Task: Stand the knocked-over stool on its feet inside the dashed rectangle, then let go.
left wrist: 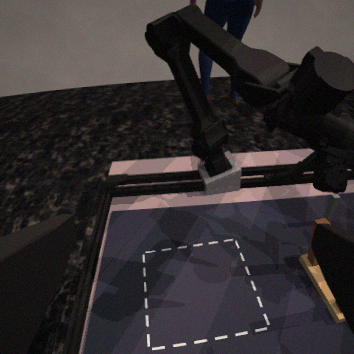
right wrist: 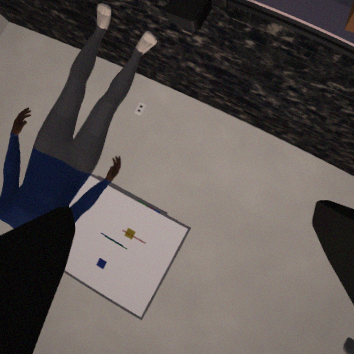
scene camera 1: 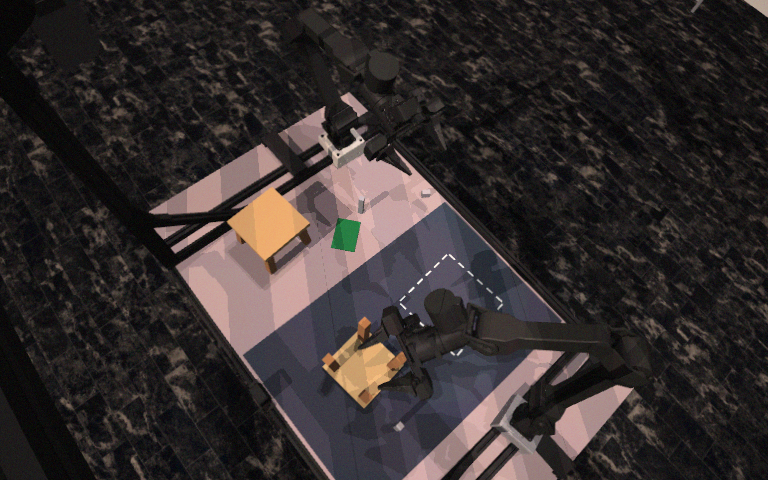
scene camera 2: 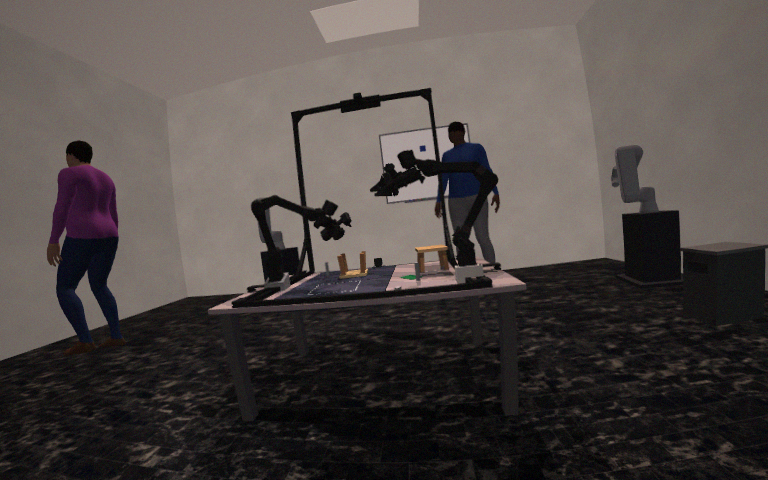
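Where they show: left gripper, fingertip midpoint: (left wrist: 197, 231) (scene camera 1: 428, 162) (scene camera 2: 372, 193); right gripper, fingertip midpoint: (right wrist: 196, 215) (scene camera 1: 368, 368); left arm's base, origin of the base link: (scene camera 1: 341, 138) (scene camera 2: 467, 265); right arm's base, origin of the base link: (left wrist: 217, 165) (scene camera 1: 525, 422) (scene camera 2: 276, 278).
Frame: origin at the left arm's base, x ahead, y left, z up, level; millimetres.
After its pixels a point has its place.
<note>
The knocked-over stool (scene camera 1: 362, 374) @[x 580, y -347, z -39 mm] (scene camera 2: 353, 274) @[x 551, y -265, z -41 mm] (left wrist: 322, 287) @[x 546, y -269, z -39 mm] lies upside down on the dark mat, its seat flat down and legs pointing up. A leg end (right wrist: 351, 22) @[x 625, y -386, z 63 mm] shows at the right wrist view's upper right edge. The dashed rectangle (scene camera 1: 448, 255) (scene camera 2: 359, 281) (left wrist: 236, 240) is apart from the stool; in scene camera 1 the right arm partly covers it. My right gripper (scene camera 1: 373, 365) @[x 596, y -357, z 187 mm] (scene camera 2: 344, 227) @[x 596, y -357, z 187 mm] (right wrist: 196, 215) @[x 596, y -357, z 187 mm] is open, raised above the stool, with nothing between its fingers. My left gripper (scene camera 1: 425, 160) @[x 355, y -33, z 334 mm] (scene camera 2: 373, 191) @[x 355, y -33, z 334 mm] (left wrist: 197, 231) @[x 355, y -33, z 334 mm] is open and high above the table.
A second stool (scene camera 1: 269, 223) @[x 149, y -327, z 55 mm] (scene camera 2: 431, 248) @[x 139, y -257, z 55 mm] stands upright on the pink tabletop, near a green patch (scene camera 1: 345, 234) @[x 243, y -157, z -56 mm] (scene camera 2: 408, 277) @[x 256, y -147, z -56 mm] and an upright grey block (scene camera 1: 361, 204) @[x 213, y -83, z -3 mm] (scene camera 2: 417, 271) @[x 207, y -72, z -19 mm]. Another grey block (scene camera 1: 399, 426) @[x 727, y -356, z 26 mm] (scene camera 2: 326, 268) @[x 728, y -347, z -8 mm] stands on the mat (scene camera 1: 339, 441) @[x 671, y -481, z -54 mm] near the knocked-over stool.
</note>
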